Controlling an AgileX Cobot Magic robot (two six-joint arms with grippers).
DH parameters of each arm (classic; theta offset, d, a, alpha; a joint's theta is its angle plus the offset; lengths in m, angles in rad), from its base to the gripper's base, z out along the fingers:
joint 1: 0 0.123 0 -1.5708
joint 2: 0.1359 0 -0.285 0
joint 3: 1.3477 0 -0.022 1.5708
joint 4: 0 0.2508 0 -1.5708
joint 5: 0 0 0.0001 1.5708
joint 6: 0 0.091 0 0
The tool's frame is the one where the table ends.
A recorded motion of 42 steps. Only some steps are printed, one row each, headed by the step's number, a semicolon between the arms.
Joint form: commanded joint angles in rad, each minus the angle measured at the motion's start. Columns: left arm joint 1, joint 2, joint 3, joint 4, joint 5, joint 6; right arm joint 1, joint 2, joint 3, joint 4, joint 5, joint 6.
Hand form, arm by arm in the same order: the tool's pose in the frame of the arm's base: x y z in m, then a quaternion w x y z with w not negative. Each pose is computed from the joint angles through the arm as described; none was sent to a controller.
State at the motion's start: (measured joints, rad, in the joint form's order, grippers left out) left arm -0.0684 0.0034 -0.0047 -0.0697 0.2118 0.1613; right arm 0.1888 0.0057 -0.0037 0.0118 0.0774 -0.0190
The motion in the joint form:
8: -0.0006 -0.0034 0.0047 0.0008 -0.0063 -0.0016; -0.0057 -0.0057 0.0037 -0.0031 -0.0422 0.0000
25: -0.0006 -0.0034 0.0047 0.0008 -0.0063 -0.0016; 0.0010 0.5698 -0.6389 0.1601 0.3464 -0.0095
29: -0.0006 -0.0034 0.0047 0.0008 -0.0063 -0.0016; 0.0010 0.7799 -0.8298 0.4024 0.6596 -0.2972
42: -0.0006 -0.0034 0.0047 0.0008 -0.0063 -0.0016; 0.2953 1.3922 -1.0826 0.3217 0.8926 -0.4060
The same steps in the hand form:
8: 0.0557 -0.0051 0.1946 0.66424 0.06485 0.74469 0.00247; 0.0555 0.0103 0.2100 0.72254 -0.06659 0.68526 0.06268
25: 0.0557 -0.0051 0.1946 0.66424 0.06485 0.74469 0.00247; 0.1129 0.0282 0.3456 0.59542 -0.04572 0.79249 0.12385
29: 0.0557 -0.0051 0.1946 0.66424 0.06485 0.74469 0.00247; 0.1402 0.0520 0.3591 0.46706 -0.14863 0.85607 0.16403
42: 0.0557 -0.0051 0.1946 0.66424 0.06485 0.74469 0.00247; 0.2303 0.1489 0.2928 0.17992 -0.36553 0.89958 0.15743

